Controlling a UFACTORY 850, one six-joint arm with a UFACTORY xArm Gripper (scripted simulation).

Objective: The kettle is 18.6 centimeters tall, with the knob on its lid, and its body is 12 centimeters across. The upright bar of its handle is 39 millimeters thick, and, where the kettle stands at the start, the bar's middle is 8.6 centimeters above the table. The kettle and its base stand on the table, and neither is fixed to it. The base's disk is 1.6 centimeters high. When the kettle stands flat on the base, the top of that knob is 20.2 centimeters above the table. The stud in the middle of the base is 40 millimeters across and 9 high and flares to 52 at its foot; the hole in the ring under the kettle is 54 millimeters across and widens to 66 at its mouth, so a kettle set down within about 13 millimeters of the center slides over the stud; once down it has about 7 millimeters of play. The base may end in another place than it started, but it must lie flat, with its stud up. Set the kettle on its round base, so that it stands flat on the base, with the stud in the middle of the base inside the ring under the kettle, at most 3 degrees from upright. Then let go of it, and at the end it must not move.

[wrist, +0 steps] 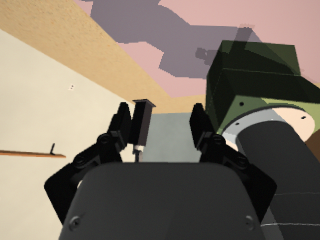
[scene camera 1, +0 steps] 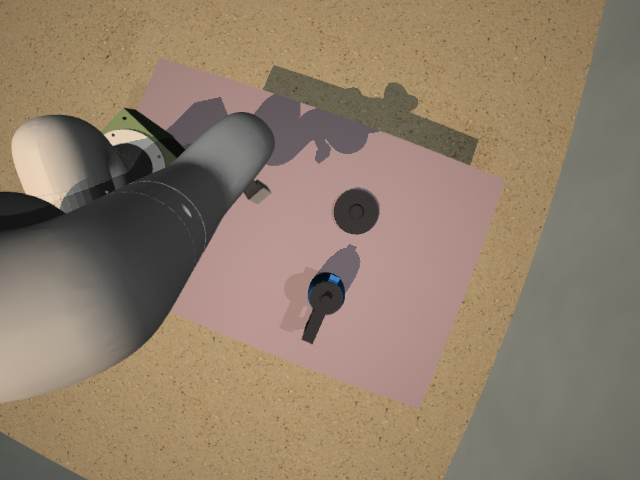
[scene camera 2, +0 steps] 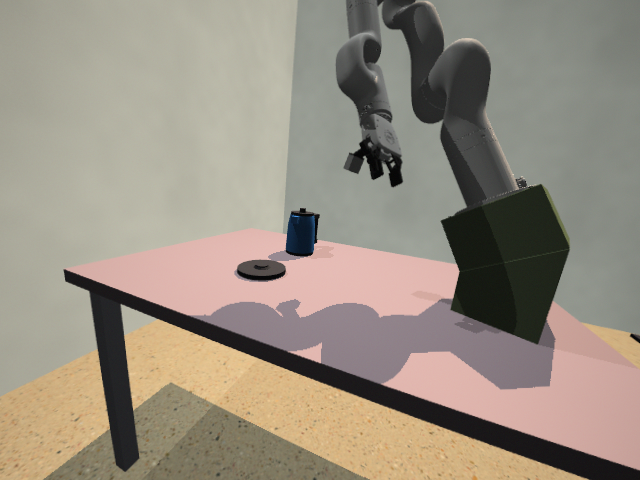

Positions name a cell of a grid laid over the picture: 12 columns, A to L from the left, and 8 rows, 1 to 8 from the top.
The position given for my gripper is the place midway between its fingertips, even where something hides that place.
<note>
In view: my gripper (scene camera 2: H4), a blue kettle (scene camera 1: G5) and a round black base (scene camera 1: G4).
The blue kettle also shows in scene camera 2 (scene camera 2: F4). The round black base is seen too in scene camera 2 (scene camera 2: E5). My gripper is seen too in the wrist view (wrist: G4). The wrist view misses the blue kettle: it is out of frame. The wrist view misses the round black base: it is out of frame.
</note>
